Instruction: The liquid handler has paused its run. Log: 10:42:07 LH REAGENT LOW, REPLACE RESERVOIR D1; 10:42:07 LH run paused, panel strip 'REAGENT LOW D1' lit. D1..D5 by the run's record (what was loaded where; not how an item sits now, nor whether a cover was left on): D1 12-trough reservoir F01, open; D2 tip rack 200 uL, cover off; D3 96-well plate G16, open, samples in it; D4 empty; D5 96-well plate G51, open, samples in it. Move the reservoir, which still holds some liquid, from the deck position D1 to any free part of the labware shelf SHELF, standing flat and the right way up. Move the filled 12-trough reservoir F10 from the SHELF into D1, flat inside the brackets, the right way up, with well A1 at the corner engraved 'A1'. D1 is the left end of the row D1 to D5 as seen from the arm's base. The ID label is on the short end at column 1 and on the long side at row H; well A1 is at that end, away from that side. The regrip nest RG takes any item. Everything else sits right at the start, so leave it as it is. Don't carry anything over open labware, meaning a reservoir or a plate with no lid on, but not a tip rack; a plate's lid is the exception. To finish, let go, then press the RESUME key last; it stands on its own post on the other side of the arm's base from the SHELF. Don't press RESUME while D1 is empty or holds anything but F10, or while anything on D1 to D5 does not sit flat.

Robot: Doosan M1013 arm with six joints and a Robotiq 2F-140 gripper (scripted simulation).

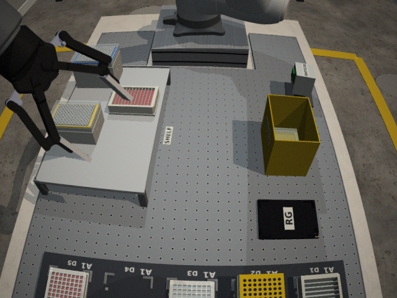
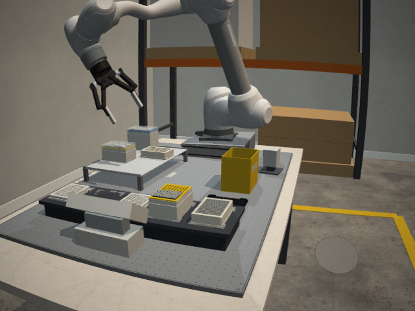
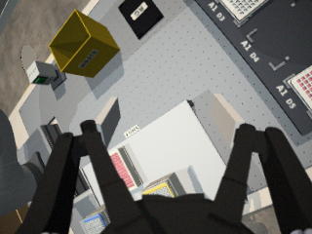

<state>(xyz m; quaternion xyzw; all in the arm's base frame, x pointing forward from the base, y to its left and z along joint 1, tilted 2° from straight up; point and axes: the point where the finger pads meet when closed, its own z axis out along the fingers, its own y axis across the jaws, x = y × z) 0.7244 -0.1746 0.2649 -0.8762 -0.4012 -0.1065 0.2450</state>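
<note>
The pale 12-trough reservoir lies 260 mm ahead of my hand, 390 mm to the left of it and 240 mm below it. Also, from my hand: pink plate: 230 mm ahead, 110 mm to the right, 240 mm below; cream 12-trough reservoir: 300 mm behind, 240 mm below; shelf: 260 mm behind, 80 mm to the right, 250 mm below.
</note>
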